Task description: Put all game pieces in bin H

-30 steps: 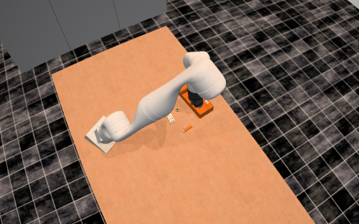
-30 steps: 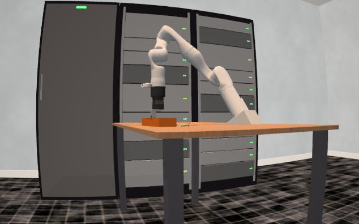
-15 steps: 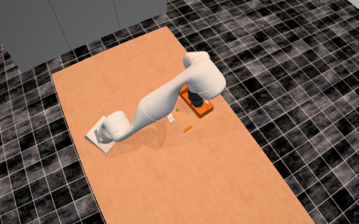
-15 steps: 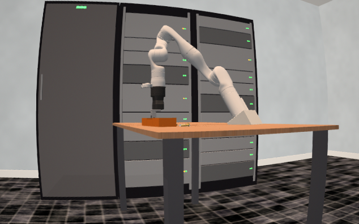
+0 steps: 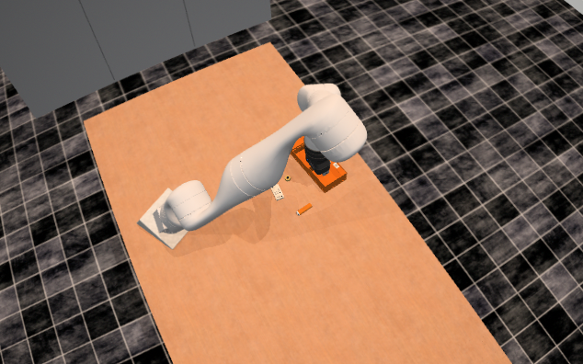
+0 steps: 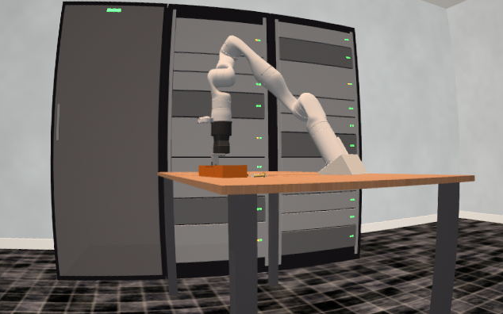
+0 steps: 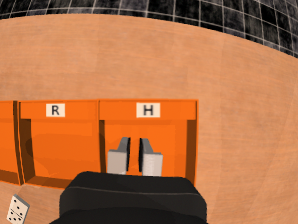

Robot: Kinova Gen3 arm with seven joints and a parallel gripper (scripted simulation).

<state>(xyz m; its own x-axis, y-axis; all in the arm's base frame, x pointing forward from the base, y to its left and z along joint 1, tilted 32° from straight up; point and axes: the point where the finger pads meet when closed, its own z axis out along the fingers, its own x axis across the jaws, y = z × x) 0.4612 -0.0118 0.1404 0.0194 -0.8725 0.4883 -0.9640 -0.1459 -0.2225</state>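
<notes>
Right now the bin H is 70 mm to the left of my hand and 20 mm below it. Also, from my hand: nut 100 mm behind, 40 mm to the left, 30 mm below; then orange battery 120 mm behind, 80 mm to the right, 30 mm below; then white spotted game piece 160 mm behind, 30 mm below, 20 mm to the left.
</notes>
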